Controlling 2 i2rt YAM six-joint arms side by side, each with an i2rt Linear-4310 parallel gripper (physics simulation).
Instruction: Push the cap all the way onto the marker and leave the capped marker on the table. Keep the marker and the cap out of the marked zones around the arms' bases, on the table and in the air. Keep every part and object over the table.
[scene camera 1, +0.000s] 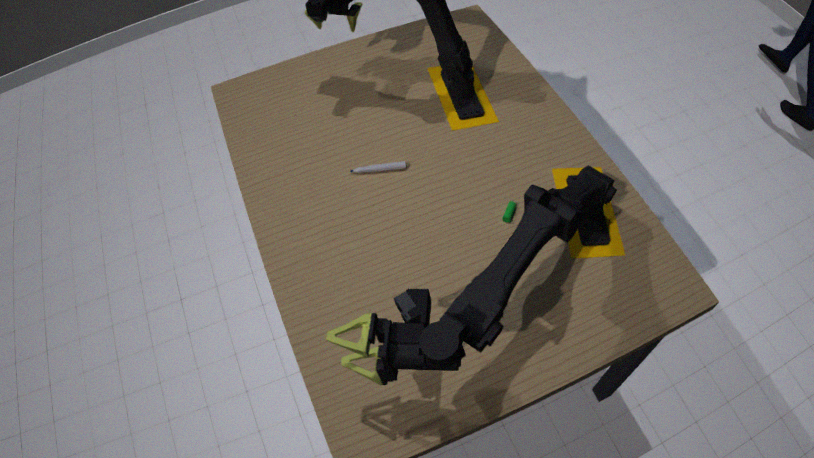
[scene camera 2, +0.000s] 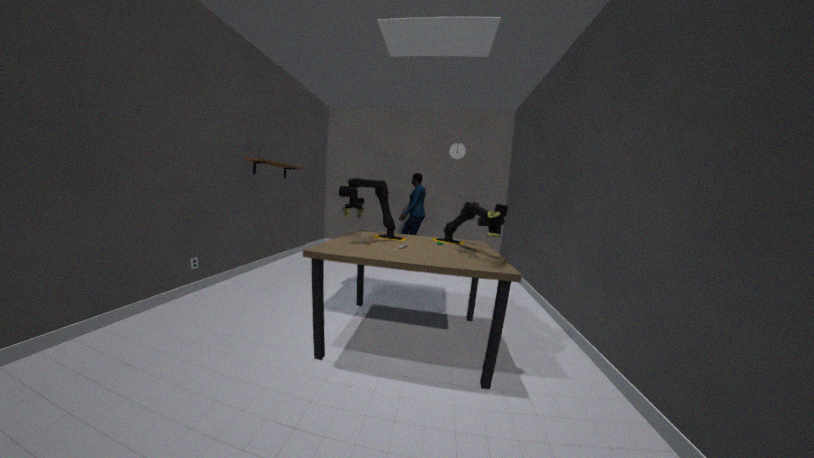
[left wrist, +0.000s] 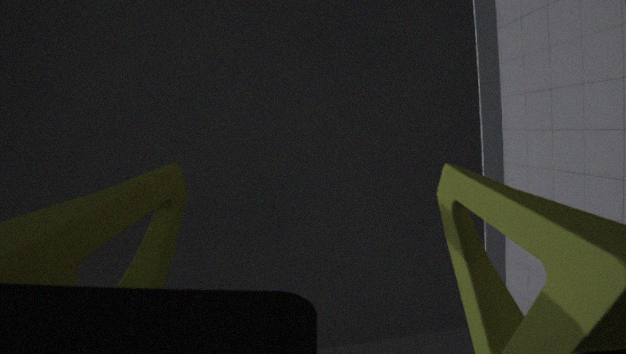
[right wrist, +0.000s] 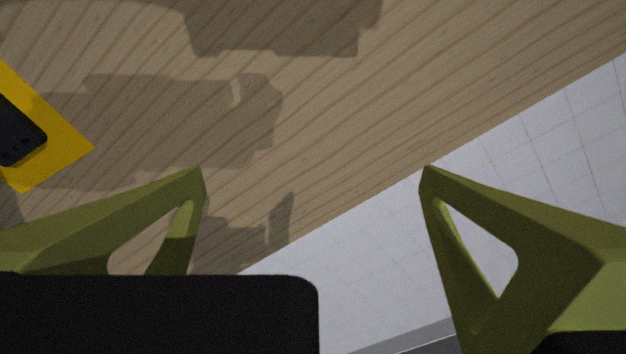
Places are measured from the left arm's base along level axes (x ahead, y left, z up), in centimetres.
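Pixels of known places: left gripper, fingertip midpoint: (scene camera 1: 334, 348) (scene camera 2: 489, 226) (left wrist: 312, 177); right gripper, fingertip midpoint: (scene camera 1: 336, 29) (scene camera 2: 353, 218) (right wrist: 312, 177); left arm's base, link origin: (scene camera 1: 587, 210) (scene camera 2: 448, 241); right arm's base, link origin: (scene camera 1: 461, 93) (scene camera 2: 390, 237).
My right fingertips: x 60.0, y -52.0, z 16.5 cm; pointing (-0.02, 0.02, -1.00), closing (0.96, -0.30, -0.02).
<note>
Ahead of a thing's pixels: the offset from my right fingertips to its middle. "spot": to the spot under its first point. Level surfaces: height alone.
A light grey marker {dx -10.1, dy +37.1, dz -15.6 cm} (scene camera 1: 379, 168) (scene camera 2: 403, 246) lies flat on the table {dz -16.4 cm} (scene camera 1: 318, 227) (scene camera 2: 364, 253), its dark tip toward the left in scene camera 1. A small green cap {dx -40.8, dy +52.1, dz -15.6 cm} (scene camera 1: 509, 211) (scene camera 2: 440, 243) lies apart from it, beside my left arm, near the marked zone of that arm. My left gripper (scene camera 1: 334, 348) (scene camera 2: 494, 224) (left wrist: 312, 177) is open and empty, raised at the lower left of scene camera 1, away from both parts. My right gripper (scene camera 1: 336, 28) (scene camera 2: 352, 215) (right wrist: 312, 177) is open and empty, high at the top of scene camera 1, away from both parts.
Yellow marked zones lie around the arms' bases: the right arm's zone (scene camera 1: 489, 118) (right wrist: 70, 146) and the left arm's zone {spot: dx -64.2, dy +63.1, dz -16.3 cm} (scene camera 1: 614, 248). The left arm's upper links pass beside the cap. A person (scene camera 2: 416, 199) stands behind the table. Arm shadows fall on the table.
</note>
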